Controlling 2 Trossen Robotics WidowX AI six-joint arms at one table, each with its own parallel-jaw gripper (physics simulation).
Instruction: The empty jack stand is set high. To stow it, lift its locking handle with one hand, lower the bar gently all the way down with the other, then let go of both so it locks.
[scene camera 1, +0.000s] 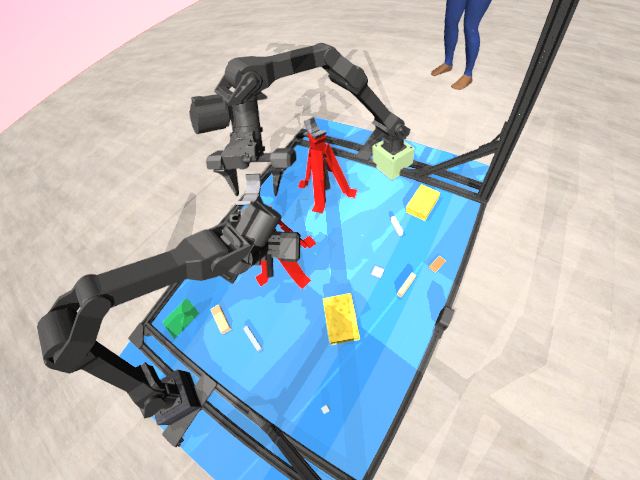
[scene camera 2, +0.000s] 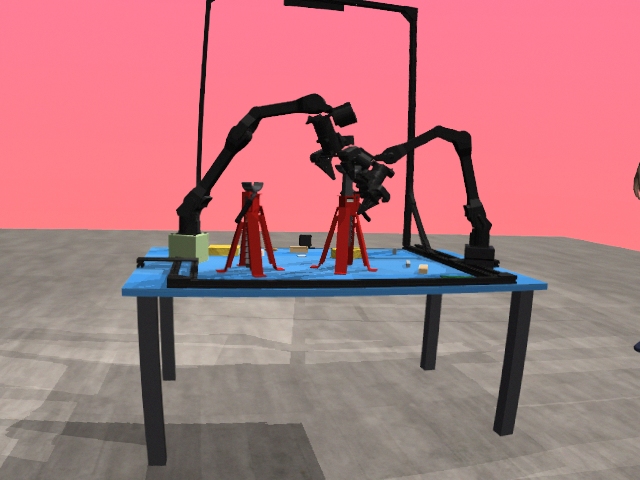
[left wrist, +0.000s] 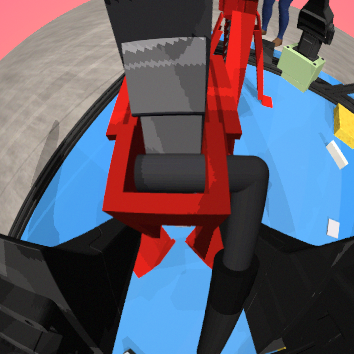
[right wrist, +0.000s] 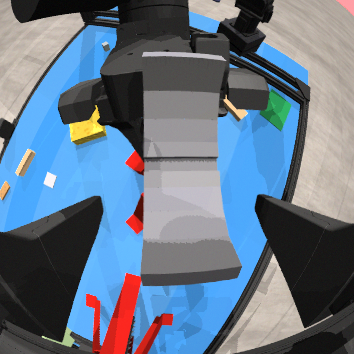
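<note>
The near red jack stand (scene camera 1: 295, 272) (scene camera 2: 347, 229) (left wrist: 165, 208) stands on the blue table at the left in scene camera 1. Its grey bar (left wrist: 165, 88) (scene camera 2: 343, 187) rises out of the red frame, with the saddle (scene camera 1: 252, 182) (right wrist: 184, 214) on top. My left gripper (scene camera 1: 280, 249) (scene camera 2: 371, 194) is shut on the black locking handle (left wrist: 242, 211) at the stand's side. My right gripper (scene camera 1: 254, 184) (scene camera 2: 328, 164) (right wrist: 180, 203) is open, with one finger on each side of the saddle, apart from it.
A second red jack stand (scene camera 1: 323, 167) (scene camera 2: 251, 229) stands farther back. A yellow sponge (scene camera 1: 340, 318), a yellow block (scene camera 1: 423, 202), a green block (scene camera 1: 181, 317) and several small blocks lie on the table. A black frame (scene camera 1: 461, 267) rims the table. A person (scene camera 1: 466, 33) stands beyond.
</note>
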